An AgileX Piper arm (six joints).
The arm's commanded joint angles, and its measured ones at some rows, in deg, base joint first. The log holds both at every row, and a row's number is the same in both.
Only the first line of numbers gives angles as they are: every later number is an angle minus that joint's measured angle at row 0.
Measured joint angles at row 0:
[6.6 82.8 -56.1 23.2 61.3 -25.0]
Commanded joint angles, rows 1 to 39:
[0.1 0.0 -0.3 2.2 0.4 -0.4]
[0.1 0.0 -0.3 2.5 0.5 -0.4]
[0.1 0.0 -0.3 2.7 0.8 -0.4]
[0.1 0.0 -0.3 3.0 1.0 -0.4]
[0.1 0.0 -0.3 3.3 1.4 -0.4]
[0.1 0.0 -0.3 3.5 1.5 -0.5]
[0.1 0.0 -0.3 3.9 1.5 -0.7]
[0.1 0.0 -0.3 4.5 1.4 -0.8]
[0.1 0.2 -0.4 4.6 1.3 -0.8]
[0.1 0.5 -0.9 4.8 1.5 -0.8]
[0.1 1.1 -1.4 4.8 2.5 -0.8]
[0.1 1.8 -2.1 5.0 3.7 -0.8]
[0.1 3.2 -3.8 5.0 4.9 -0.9]
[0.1 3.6 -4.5 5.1 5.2 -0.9]
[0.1 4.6 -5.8 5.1 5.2 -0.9]
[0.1 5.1 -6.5 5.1 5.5 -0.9]
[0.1 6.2 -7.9 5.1 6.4 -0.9]
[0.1 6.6 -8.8 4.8 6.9 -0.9]
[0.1 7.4 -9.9 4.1 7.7 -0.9]
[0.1 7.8 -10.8 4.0 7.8 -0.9]
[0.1 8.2 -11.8 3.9 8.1 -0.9]
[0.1 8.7 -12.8 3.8 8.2 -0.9]
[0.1 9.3 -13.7 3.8 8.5 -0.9]
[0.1 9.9 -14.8 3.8 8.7 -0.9]
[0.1 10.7 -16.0 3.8 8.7 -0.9]
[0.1 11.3 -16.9 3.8 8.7 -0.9]
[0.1 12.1 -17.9 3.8 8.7 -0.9]
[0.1 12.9 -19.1 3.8 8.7 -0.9]
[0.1 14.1 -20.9 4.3 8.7 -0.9]
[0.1 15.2 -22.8 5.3 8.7 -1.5]
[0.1 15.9 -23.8 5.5 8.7 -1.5]
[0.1 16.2 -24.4 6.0 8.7 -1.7]
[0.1 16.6 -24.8 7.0 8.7 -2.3]
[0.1 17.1 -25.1 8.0 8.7 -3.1]
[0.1 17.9 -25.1 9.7 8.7 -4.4]
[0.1 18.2 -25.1 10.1 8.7 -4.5]
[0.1 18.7 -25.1 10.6 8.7 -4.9]
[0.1 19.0 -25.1 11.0 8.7 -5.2]
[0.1 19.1 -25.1 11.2 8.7 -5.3]
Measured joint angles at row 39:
[0.0 18.1 -24.6 8.9 8.6 -3.4]
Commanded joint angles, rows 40 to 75:
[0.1 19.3 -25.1 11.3 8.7 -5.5]
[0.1 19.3 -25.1 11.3 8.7 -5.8]
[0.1 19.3 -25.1 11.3 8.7 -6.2]
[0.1 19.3 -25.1 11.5 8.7 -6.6]
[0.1 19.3 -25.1 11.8 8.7 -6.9]
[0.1 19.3 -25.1 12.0 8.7 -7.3]
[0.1 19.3 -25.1 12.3 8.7 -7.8]
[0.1 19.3 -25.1 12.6 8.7 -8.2]
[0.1 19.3 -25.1 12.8 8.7 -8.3]
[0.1 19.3 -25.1 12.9 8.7 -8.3]
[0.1 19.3 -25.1 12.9 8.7 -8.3]
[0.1 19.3 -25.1 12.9 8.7 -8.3]
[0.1 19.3 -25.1 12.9 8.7 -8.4]
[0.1 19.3 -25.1 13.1 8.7 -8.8]
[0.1 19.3 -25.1 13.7 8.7 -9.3]
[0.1 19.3 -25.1 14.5 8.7 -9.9]
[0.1 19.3 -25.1 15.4 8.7 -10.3]
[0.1 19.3 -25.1 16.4 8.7 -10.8]
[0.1 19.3 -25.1 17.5 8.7 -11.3]
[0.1 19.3 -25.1 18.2 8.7 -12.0]
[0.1 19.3 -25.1 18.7 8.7 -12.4]
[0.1 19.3 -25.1 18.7 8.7 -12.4]
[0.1 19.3 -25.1 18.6 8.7 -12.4]
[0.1 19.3 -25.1 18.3 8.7 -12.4]
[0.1 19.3 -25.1 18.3 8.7 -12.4]
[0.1 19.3 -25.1 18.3 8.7 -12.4]
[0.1 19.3 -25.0 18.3 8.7 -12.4]
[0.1 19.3 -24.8 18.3 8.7 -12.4]
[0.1 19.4 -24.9 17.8 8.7 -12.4]
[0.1 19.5 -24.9 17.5 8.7 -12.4]
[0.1 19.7 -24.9 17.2 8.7 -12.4]
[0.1 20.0 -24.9 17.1 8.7 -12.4]
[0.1 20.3 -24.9 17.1 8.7 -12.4]
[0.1 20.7 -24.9 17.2 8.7 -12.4]
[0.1 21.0 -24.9 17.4 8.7 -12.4]
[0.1 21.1 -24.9 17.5 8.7 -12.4]
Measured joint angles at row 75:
[0.0 20.0 -24.6 17.2 8.8 -11.6]
